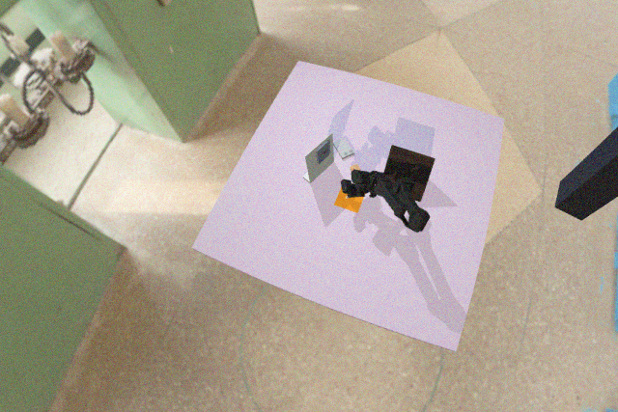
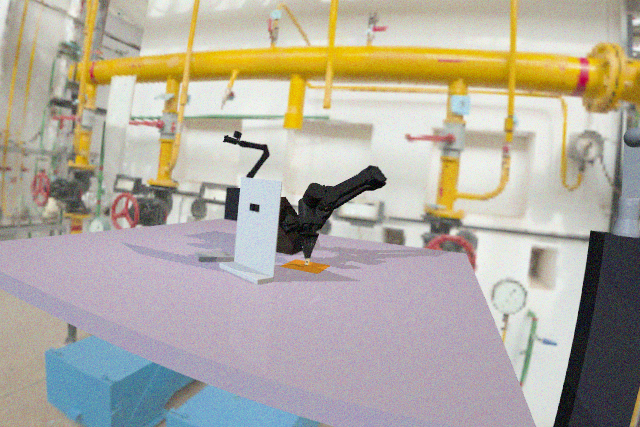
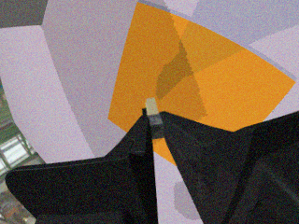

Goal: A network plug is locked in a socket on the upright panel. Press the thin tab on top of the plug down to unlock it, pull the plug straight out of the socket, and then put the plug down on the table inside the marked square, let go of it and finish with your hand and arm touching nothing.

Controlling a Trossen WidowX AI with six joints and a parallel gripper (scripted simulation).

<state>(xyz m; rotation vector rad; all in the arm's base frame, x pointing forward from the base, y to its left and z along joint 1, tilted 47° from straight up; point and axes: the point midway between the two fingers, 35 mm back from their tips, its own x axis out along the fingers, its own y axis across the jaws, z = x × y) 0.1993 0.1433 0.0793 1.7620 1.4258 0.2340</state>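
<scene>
My gripper tip is 20 mm above the orange marked square, 10 mm to the left of it and 10 mm past it. Also, from my gripper tip: network plug right at my gripper tip; then grey flat piece 240 mm to the right, 150 mm ahead, 20 mm below; then grey upright panel 190 mm ahead, 90 mm above, 70 mm to the right.
</scene>
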